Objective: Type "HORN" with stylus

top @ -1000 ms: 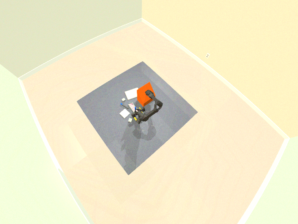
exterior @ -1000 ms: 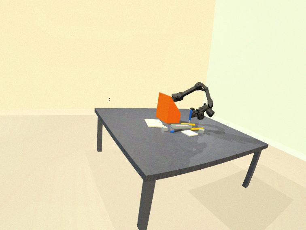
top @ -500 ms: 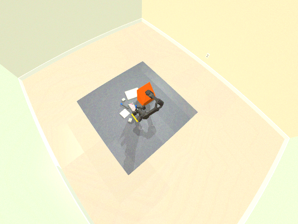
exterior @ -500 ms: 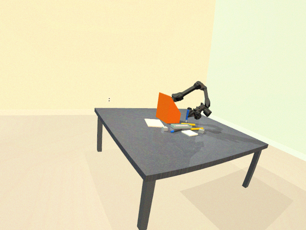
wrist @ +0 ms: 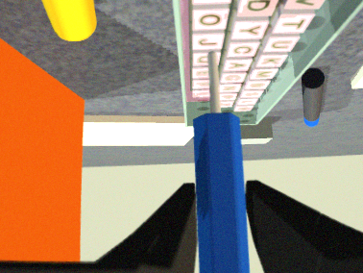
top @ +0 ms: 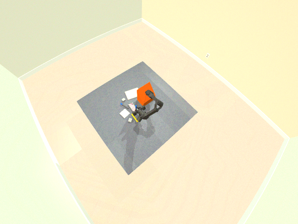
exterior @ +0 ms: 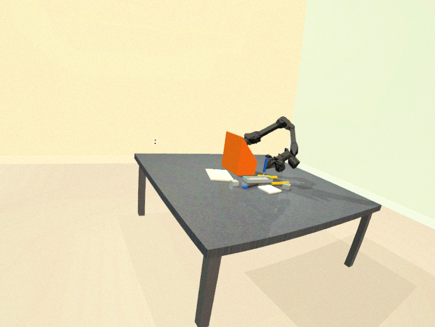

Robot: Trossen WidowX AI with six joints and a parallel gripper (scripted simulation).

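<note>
The blue-tipped pen is 10 cm ahead of my gripper tip, 19 cm to the right of it and 8 cm below it. The rest, counted from my gripper tip: white pad (16 cm ahead, 7 cm to the right, 8 cm below); then stylus (1 cm below); then grey block (4 cm ahead, 25 cm to the right, 7 cm below).
</note>
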